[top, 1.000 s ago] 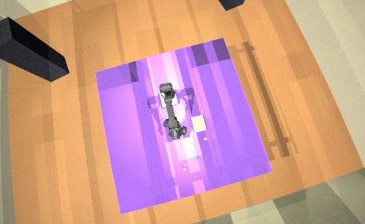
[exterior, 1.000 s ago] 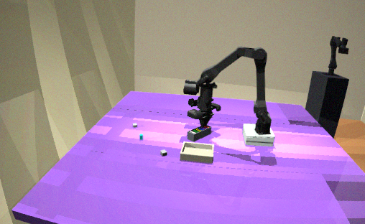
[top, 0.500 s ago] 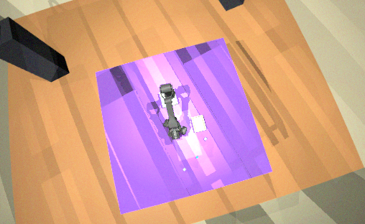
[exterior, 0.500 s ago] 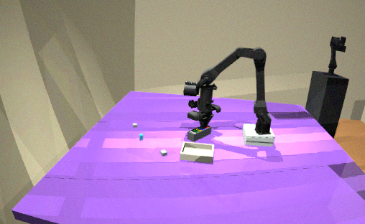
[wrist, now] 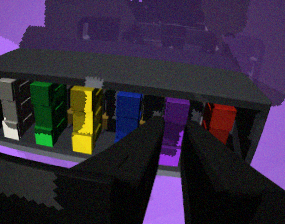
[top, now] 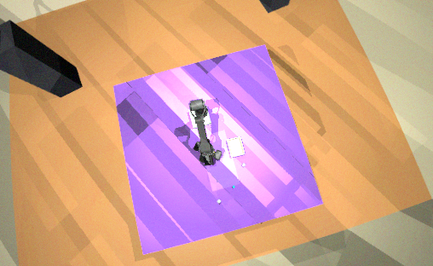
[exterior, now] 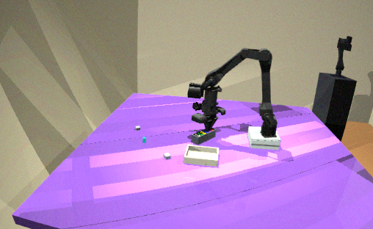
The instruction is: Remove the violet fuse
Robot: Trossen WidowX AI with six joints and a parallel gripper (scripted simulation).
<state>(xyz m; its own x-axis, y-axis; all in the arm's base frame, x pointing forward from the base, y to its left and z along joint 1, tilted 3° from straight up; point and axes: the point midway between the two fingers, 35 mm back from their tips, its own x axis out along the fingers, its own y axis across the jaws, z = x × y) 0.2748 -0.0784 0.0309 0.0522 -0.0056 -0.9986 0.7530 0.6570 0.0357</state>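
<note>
My gripper tip is now 19 cm to the right of the beige tray, 5 cm short of it and 3 cm above it. From my gripper tip the other things lie so: violet fuse: 1 cm below.
</note>
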